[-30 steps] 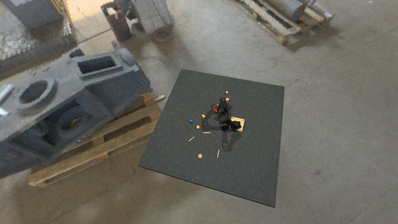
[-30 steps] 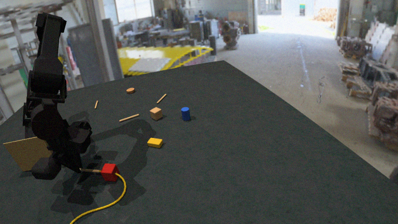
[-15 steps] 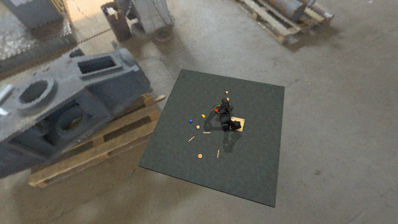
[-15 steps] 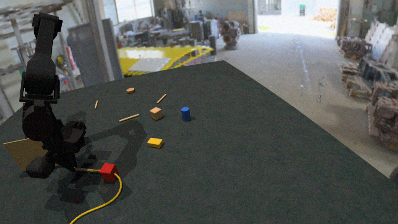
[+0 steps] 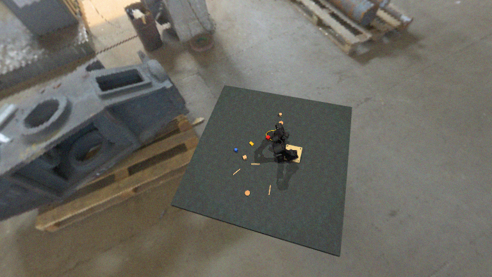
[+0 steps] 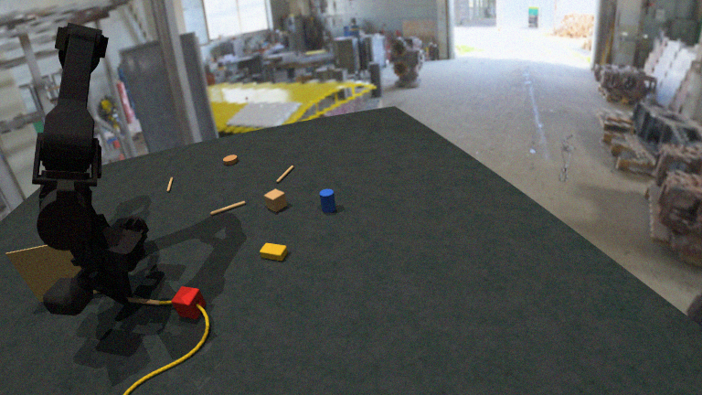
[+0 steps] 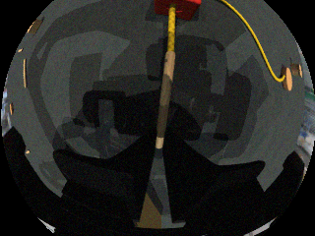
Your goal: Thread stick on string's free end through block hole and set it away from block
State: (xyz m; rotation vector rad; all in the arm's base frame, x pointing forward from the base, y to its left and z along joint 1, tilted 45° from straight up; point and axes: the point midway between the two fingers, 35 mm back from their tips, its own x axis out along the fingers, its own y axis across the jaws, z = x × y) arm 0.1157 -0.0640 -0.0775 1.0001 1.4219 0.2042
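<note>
The thin wooden stick lies 40 mm ahead of my gripper tip, 20 mm to the right of it and 10 mm above it. Also, from my gripper tip: round wooden button (230 mm to the right, 10 mm ahead, 10 mm above); then red block (110 mm ahead, 50 mm to the right, 20 mm above); then yellow block (250 mm ahead, 20 mm to the left, 10 mm above).
</note>
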